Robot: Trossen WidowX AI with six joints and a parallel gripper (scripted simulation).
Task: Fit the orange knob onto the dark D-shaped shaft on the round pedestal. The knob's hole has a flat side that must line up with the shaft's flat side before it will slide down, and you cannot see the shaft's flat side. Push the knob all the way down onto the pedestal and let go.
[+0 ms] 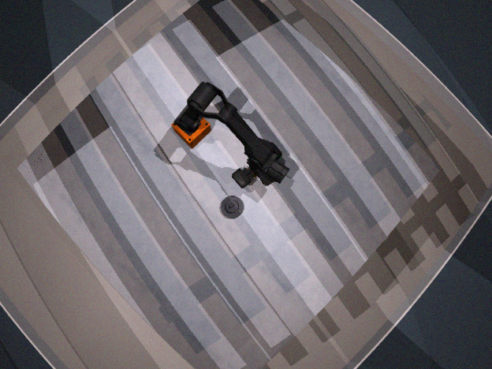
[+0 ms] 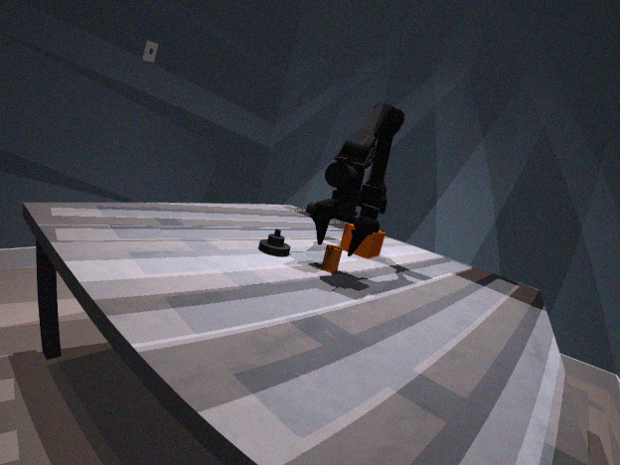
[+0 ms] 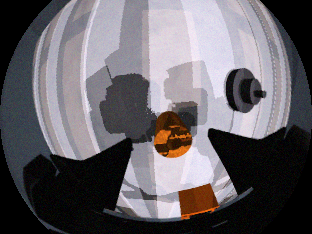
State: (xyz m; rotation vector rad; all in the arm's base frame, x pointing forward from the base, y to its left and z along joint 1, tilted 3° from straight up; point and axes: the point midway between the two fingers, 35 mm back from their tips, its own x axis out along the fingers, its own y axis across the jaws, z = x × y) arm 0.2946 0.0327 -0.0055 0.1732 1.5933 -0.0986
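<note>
The orange knob is 2 cm below my gripper tip. Round my gripper tip: dark round pedestal: 2 cm ahead, 16 cm to the right, 2 cm below.
</note>
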